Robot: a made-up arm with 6 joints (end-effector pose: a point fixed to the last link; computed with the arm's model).
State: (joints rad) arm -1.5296 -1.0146 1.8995 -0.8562 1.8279 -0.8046
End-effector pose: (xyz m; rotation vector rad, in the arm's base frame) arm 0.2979 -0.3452 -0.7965 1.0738 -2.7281 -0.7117
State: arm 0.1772 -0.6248 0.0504 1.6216 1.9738 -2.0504
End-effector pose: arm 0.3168 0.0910 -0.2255 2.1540 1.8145 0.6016
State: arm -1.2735 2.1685 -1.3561 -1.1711 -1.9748 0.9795
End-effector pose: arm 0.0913 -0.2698 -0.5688 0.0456 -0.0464 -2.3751
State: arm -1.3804 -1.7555 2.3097 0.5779 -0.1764 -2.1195
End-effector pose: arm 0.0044 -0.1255 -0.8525 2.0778 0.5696 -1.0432
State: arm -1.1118 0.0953 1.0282 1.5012 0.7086 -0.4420
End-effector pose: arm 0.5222 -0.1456 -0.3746 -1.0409 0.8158 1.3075
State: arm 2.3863 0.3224 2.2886 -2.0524 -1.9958 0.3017
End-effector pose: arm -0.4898 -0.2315 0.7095 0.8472 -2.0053 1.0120
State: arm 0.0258 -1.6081 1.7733 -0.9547 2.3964 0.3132
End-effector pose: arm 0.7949 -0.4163 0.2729 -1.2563 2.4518 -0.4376
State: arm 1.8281 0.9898 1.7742 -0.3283 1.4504 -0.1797
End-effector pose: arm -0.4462 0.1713 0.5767 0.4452 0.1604 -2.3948
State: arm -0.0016 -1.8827 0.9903 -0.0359 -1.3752 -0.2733
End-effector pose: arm 0.6310 0.0911 0.2110 2.3885 -0.7435 1.4831
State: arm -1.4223 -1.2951 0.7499 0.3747 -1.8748 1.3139
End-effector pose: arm 0.0918 0.2622 -0.4581 1.3341 0.6333 2.2110
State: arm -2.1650 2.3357 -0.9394 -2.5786 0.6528 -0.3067
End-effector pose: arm -0.1307 -0.4929 -0.5985 -0.0416 2.6092 0.0145
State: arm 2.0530 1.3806 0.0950 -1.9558 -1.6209 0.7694
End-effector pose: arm -0.3571 -0.0570 0.6886 -1.5524 -1.4529 0.7346
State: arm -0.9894 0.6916 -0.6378 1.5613 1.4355 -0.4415
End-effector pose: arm 0.0134 -0.3941 -0.3677 -1.4711 -1.7256 0.0582
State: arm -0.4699 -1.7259 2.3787 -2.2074 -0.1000 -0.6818
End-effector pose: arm 0.6099 -0.2477 -0.1407 -0.6173 -2.7365 1.2354
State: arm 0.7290 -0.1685 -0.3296 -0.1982 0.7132 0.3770
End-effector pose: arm 0.5774 -0.2172 0.0674 0.7686 -0.5186 -0.3493
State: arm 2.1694 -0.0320 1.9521 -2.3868 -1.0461 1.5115
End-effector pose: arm -0.3229 0.0572 0.6643 0.9083 -0.3974 1.7695
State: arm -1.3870 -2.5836 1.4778 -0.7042 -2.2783 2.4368
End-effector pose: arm 0.4290 -0.1951 -0.4773 1.1140 -0.7240 1.1141
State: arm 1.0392 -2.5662 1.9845 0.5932 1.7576 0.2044
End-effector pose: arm 0.6120 -0.2659 0.4954 0.1349 -0.0468 0.8640
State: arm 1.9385 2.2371 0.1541 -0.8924 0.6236 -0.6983
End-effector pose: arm -0.4058 -0.2100 0.2285 0.9382 2.3291 1.8730
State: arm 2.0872 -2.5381 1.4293 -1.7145 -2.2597 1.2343
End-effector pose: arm -0.5953 -0.1702 0.7192 -0.4196 0.3055 -2.0176
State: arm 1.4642 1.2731 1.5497 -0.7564 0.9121 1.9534
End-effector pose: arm -0.0360 0.2251 0.4445 2.3369 0.8830 -0.5562
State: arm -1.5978 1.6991 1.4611 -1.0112 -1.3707 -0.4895
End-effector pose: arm 0.0390 -0.2781 -0.6376 -0.2364 1.6493 0.1337
